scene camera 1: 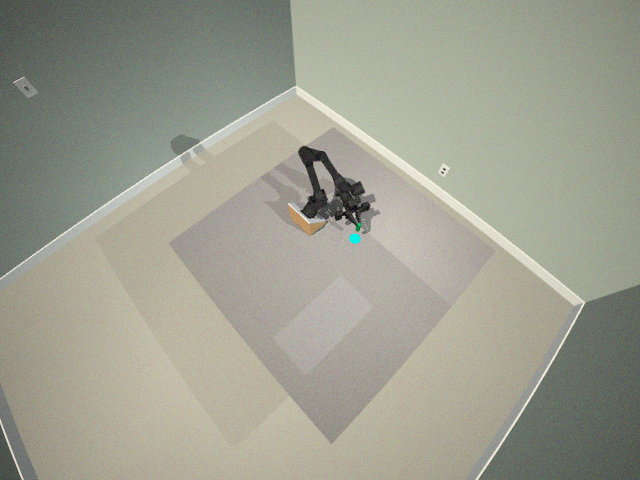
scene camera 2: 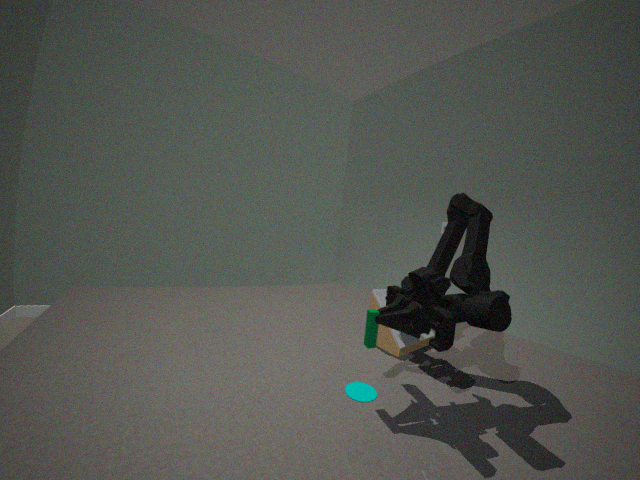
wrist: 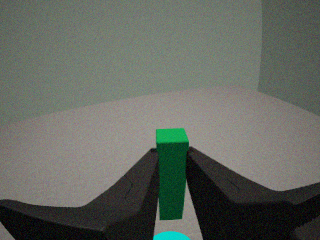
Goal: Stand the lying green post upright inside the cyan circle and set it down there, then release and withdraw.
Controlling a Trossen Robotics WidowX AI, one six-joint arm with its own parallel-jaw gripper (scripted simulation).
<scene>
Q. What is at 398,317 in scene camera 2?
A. My gripper.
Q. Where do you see a green post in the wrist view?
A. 172,144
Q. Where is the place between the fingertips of my gripper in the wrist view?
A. At 171,154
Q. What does my gripper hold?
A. A green post.
</scene>
